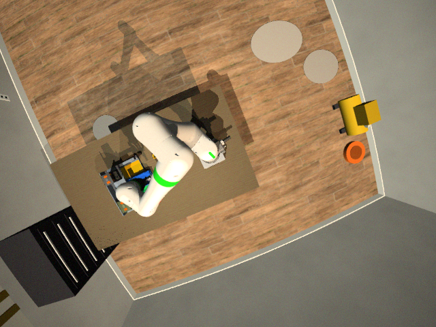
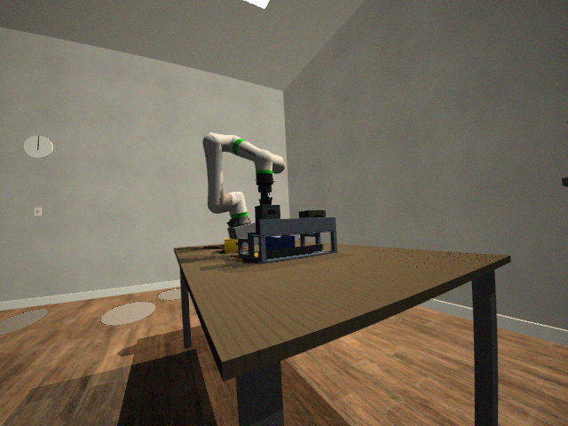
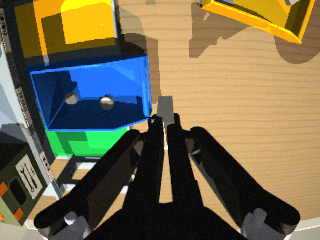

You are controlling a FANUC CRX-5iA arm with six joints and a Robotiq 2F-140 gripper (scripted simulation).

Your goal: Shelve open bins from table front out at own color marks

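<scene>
My hand is 110 mm short of the blue bin, 20 mm to the left of it and 110 mm above it. The rest, counted from my hand: yellow bin 180 mm behind, 110 mm to the right, 120 mm below; then blue mark 170 mm ahead, 30 mm to the right, 150 mm below; then green mark 190 mm ahead, 80 mm to the left, 150 mm below.
</scene>
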